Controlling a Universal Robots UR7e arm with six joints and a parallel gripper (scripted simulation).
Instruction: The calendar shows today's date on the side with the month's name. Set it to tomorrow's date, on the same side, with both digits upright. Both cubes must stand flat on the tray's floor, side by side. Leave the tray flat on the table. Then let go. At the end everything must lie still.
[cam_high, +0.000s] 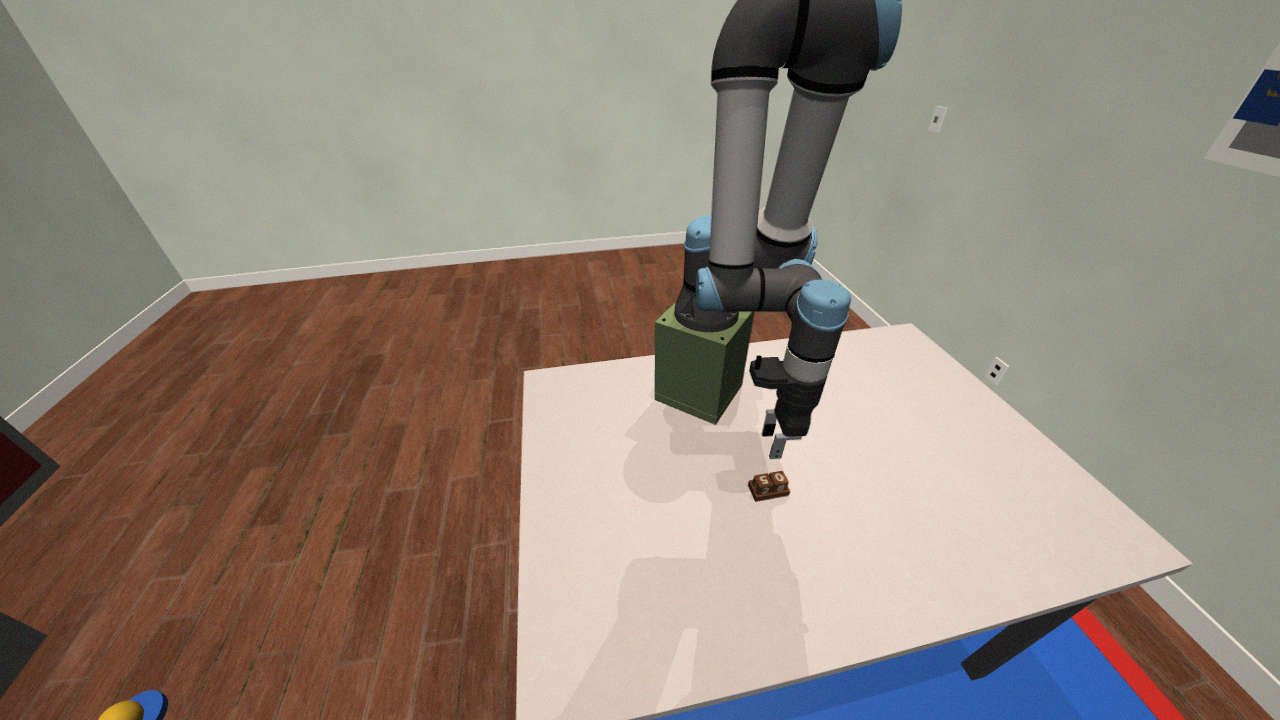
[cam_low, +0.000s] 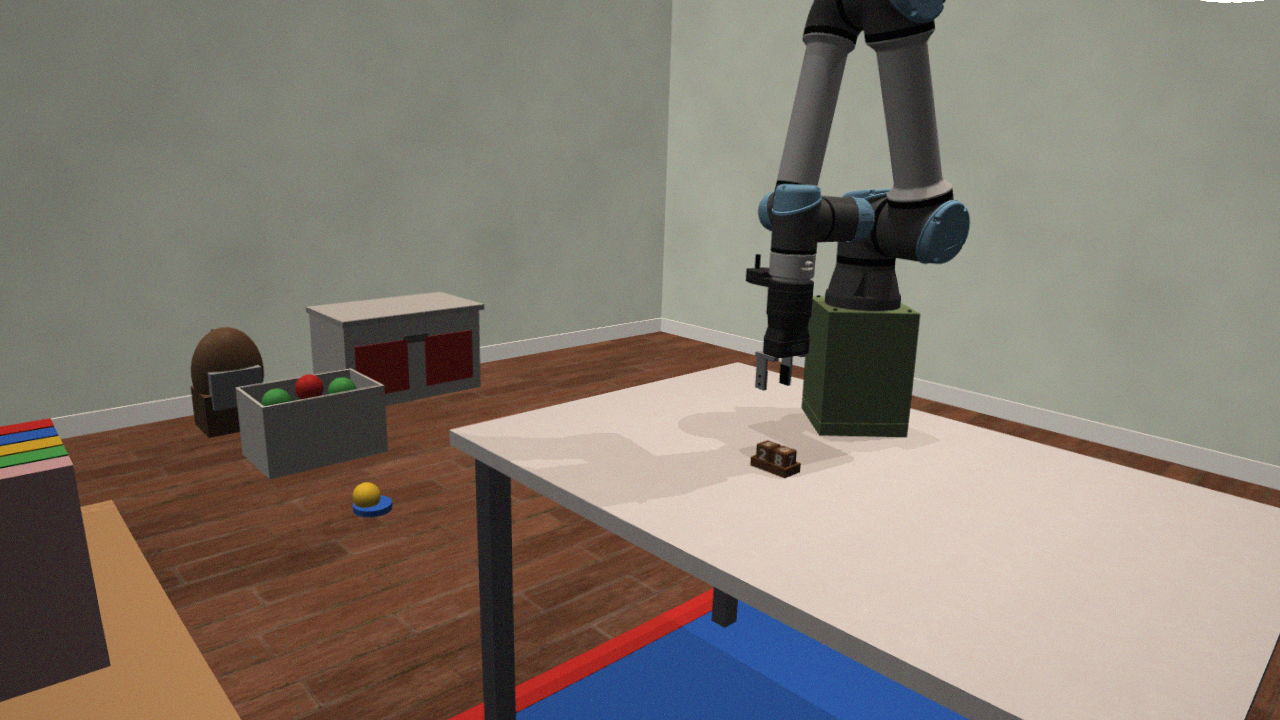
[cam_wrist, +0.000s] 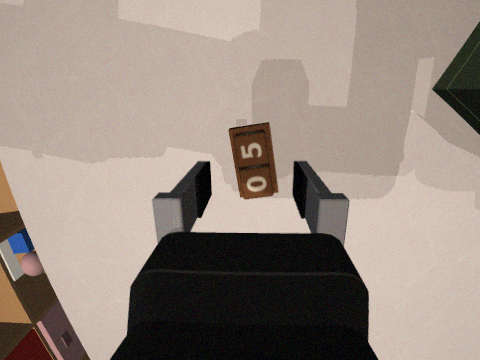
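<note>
Right now my hand is 140 mm above the brown cube.
</note>
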